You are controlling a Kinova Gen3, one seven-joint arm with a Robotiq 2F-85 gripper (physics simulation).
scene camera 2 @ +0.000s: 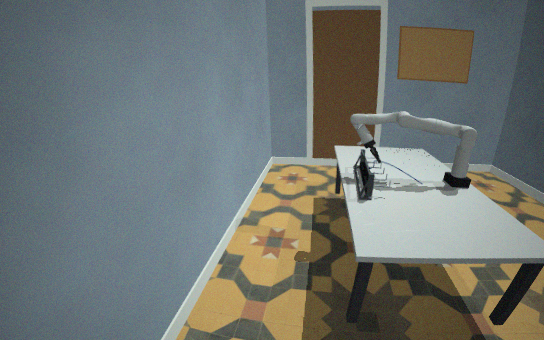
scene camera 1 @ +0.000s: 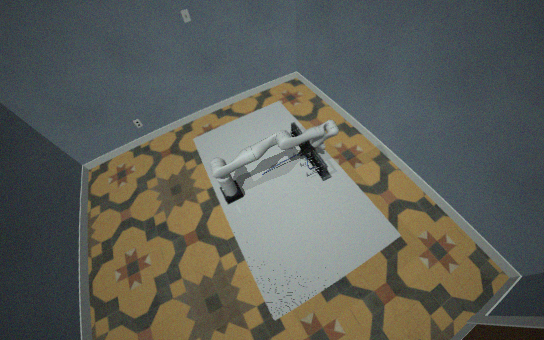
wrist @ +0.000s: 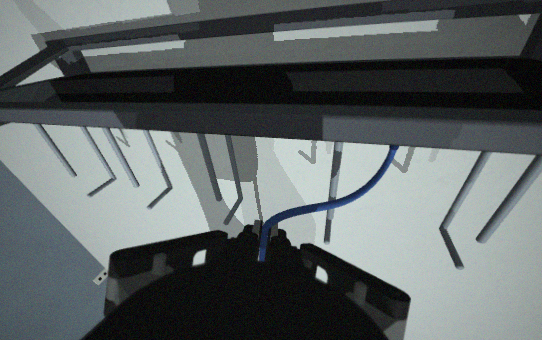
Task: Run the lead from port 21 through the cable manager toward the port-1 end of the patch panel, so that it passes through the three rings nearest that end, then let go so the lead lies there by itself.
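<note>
The dark patch panel [scene camera 1: 326,173] [scene camera 2: 368,186] [wrist: 225,120] stands on the table, with thin grey rings of the cable manager [wrist: 452,205] sticking out from its front. The blue lead [scene camera 2: 406,173] [wrist: 300,209] comes out from under the panel edge right of centre in the wrist view, crosses a straight ring bar and bends to the fingertips. My gripper [scene camera 2: 379,160] [wrist: 264,232] is shut on the lead, in front of the panel. More bent ring bars show left of the fingertips. The port numbers cannot be read, and whether the lead lies inside any ring cannot be told.
The white table [scene camera 1: 320,240] [scene camera 2: 435,225] carries the arm's black base [scene camera 1: 233,194] [scene camera 2: 457,180] opposite the panel. In the wrist view, the panel's dark frame spans the top, and ring bars stand on both sides of the fingers.
</note>
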